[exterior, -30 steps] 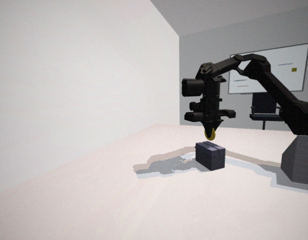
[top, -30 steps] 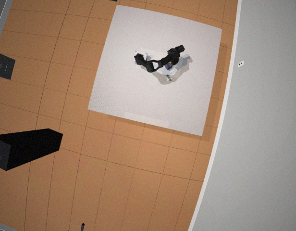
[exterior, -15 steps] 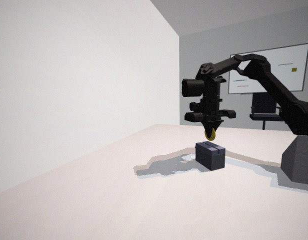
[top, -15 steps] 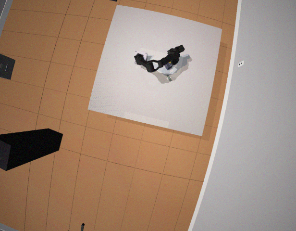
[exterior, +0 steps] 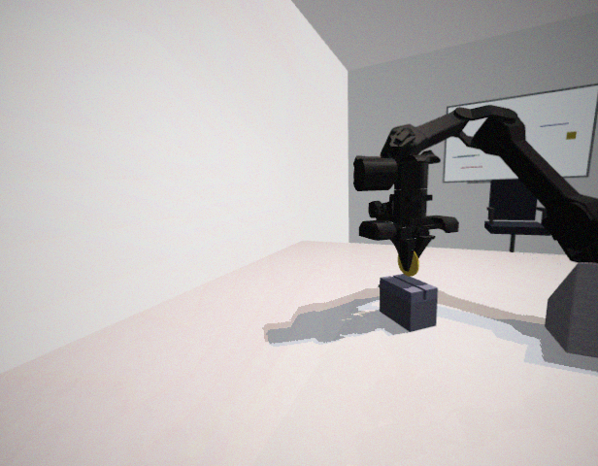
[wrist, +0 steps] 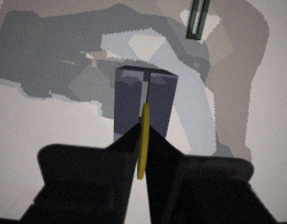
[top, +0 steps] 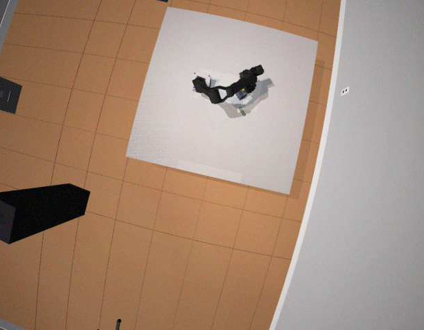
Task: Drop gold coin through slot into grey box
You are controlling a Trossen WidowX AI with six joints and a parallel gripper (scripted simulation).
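The coin lies 2 cm above my gripper tip.
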